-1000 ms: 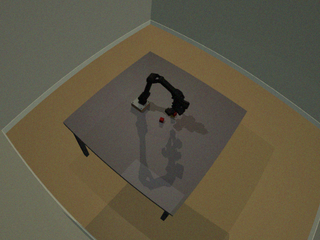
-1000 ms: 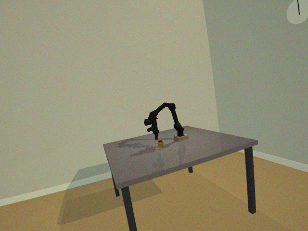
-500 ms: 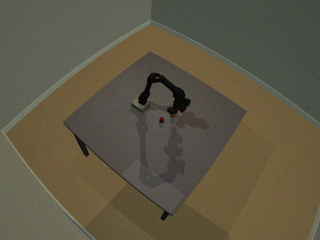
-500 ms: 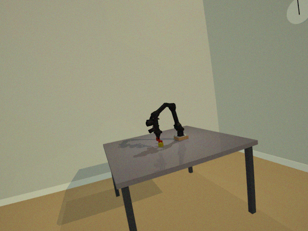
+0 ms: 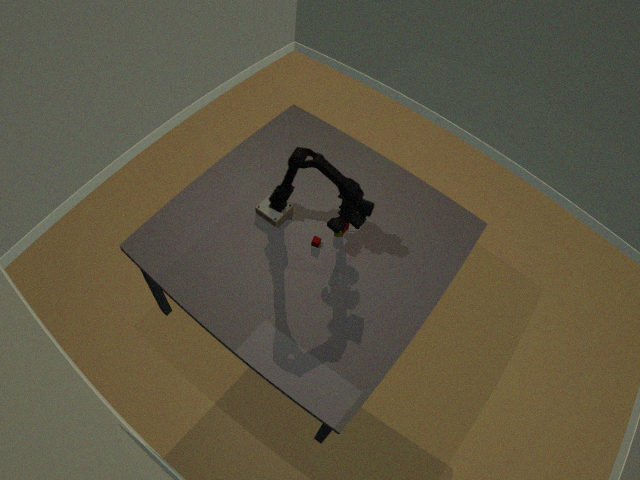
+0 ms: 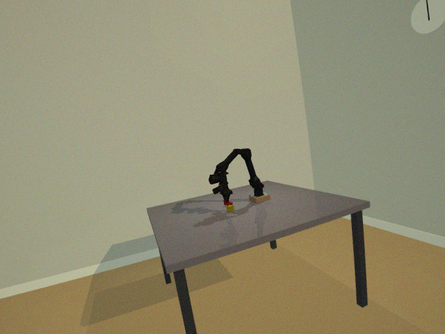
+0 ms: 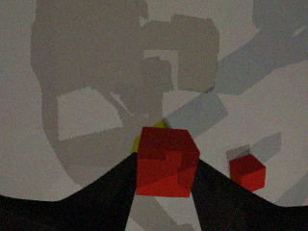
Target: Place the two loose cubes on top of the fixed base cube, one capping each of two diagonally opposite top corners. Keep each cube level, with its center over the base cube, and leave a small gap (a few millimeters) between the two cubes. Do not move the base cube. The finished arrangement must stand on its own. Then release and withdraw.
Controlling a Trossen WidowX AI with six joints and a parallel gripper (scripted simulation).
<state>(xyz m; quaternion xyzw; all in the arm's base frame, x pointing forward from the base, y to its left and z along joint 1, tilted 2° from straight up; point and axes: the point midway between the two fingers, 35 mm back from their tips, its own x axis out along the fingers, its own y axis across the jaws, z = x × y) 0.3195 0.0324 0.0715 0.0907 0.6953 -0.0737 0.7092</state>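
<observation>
Now: the yellow base cube 5 cm below my gripper tip, 2 cm behind it and 1 cm to the left of it.
</observation>
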